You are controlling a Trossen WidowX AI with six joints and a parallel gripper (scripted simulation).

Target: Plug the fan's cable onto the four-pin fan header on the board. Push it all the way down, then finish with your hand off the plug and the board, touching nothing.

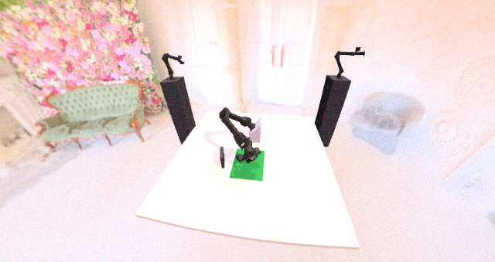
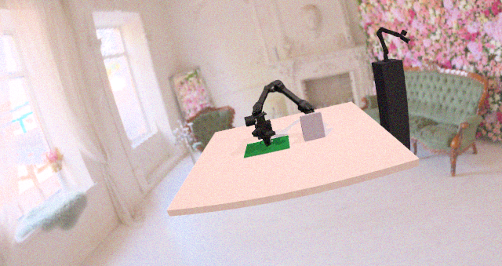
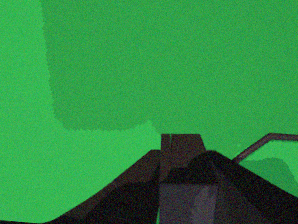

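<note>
My gripper tip is now 3 cm above the green board. The rest, counted from my gripper tip: dark fan plug 1 cm behind, 1 cm above; black fan 19 cm to the right, 4 cm above.
</note>
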